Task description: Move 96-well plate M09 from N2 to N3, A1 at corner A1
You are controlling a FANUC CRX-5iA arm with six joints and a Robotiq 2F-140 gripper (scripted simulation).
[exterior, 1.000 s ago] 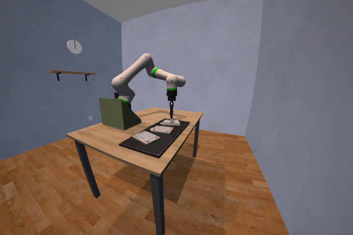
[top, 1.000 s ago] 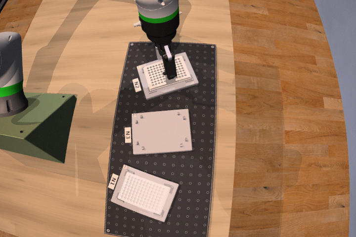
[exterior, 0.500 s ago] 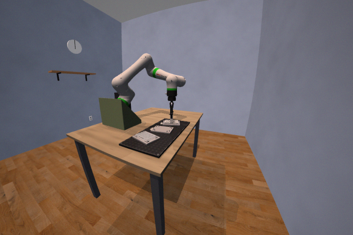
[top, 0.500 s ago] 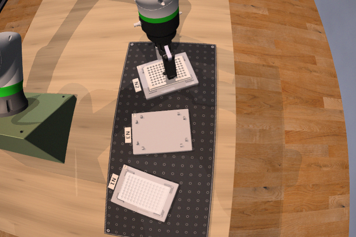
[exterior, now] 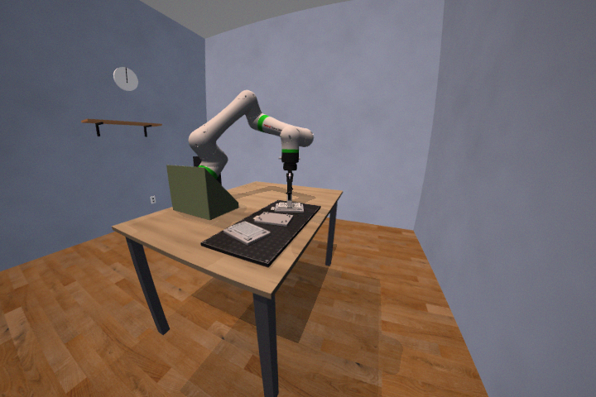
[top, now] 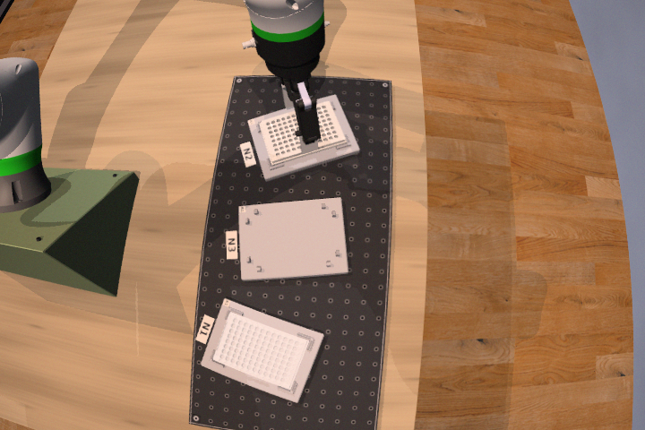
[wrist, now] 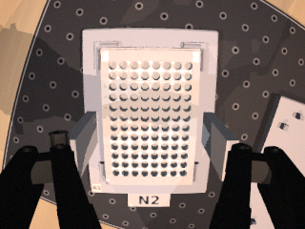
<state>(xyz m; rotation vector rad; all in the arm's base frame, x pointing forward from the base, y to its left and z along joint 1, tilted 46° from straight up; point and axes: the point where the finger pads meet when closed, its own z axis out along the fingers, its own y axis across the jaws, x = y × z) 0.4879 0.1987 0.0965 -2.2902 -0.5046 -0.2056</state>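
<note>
The nest N2 is 60 mm below my hand. Round my hand: A1 mark: 140 mm to the right, 80 mm behind, 50 mm below; landing nest N3: 180 mm to the right, 60 mm below, 10 mm ahead; N2 label: 90 mm behind, 60 mm below, 40 mm to the right.
</note>
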